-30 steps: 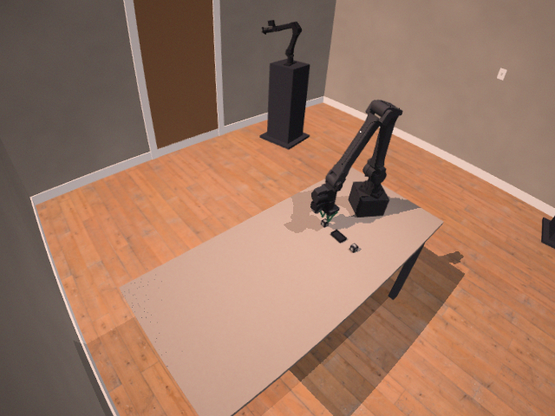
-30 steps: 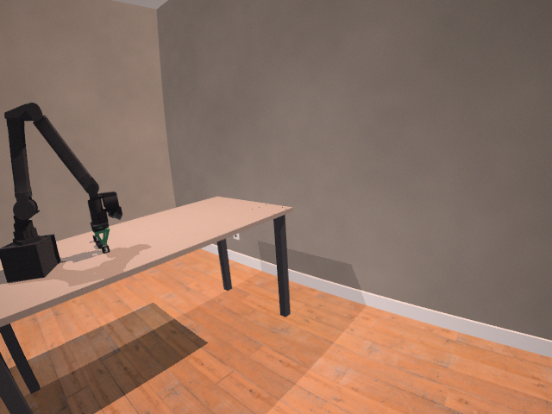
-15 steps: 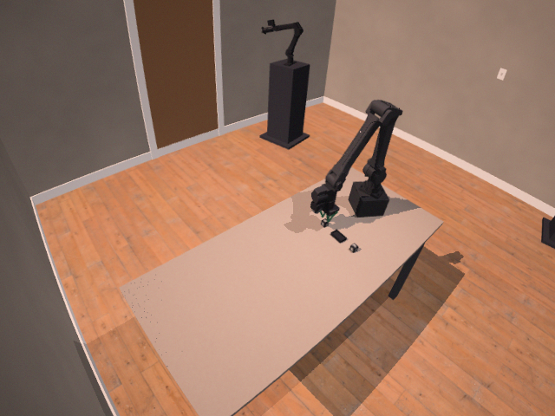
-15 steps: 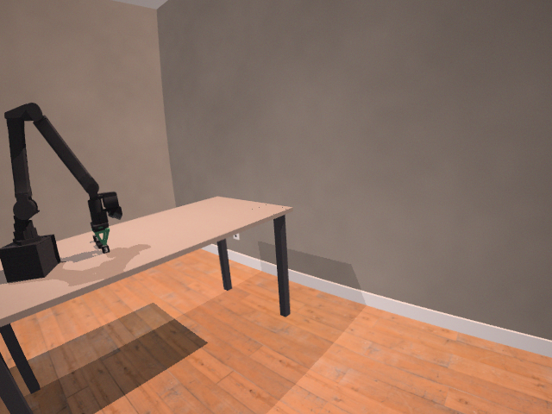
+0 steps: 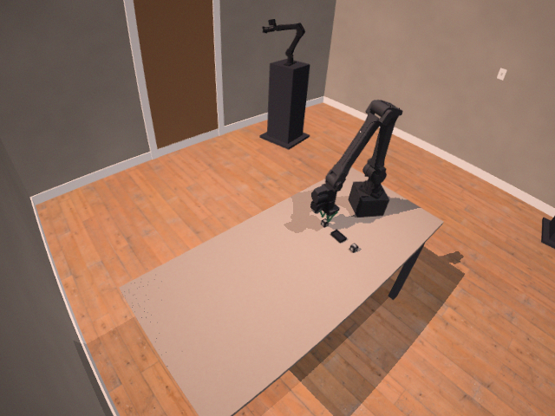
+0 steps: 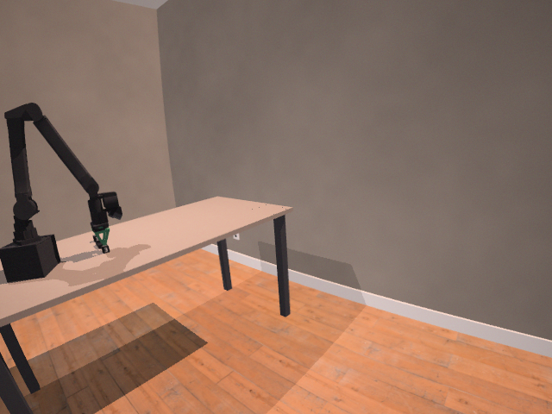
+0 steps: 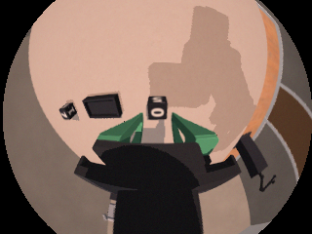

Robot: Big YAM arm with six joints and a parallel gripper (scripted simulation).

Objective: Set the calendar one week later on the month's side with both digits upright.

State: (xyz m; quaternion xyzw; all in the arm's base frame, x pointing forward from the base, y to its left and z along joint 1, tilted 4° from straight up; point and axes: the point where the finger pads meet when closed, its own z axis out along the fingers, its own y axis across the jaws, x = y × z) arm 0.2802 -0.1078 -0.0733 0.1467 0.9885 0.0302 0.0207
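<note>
My gripper is now 3 cm short of the dark calendar tray, 10 cm to the right of it and 4 cm above it.
</note>
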